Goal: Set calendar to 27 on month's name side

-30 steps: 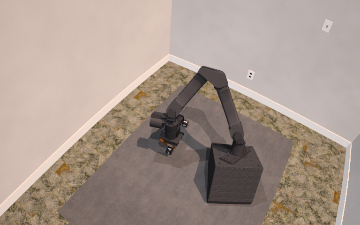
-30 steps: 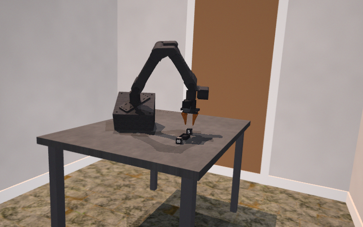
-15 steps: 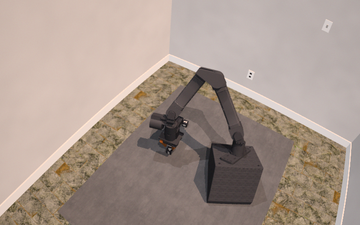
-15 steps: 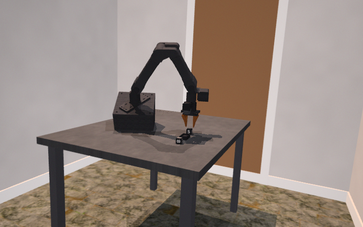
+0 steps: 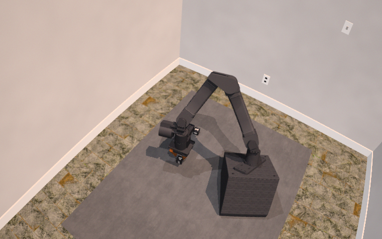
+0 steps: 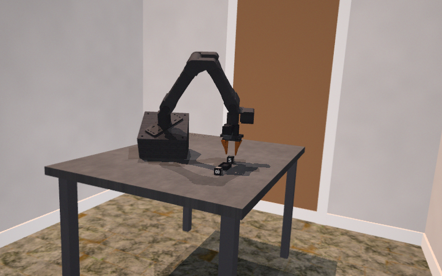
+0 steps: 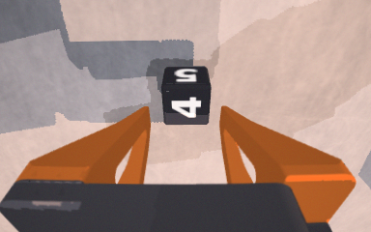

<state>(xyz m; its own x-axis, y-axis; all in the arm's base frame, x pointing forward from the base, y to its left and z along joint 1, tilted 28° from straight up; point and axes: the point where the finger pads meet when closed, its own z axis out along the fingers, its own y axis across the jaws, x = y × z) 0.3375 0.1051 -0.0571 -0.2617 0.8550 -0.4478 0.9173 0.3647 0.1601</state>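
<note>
Now: hand 30 mm above the black cube. The rest, counted from my hand: black digit cube (60 mm ahead, 210 mm to the right, 30 mm below); black tray (30 mm ahead, 100 mm to the right, 40 mm below).
</note>
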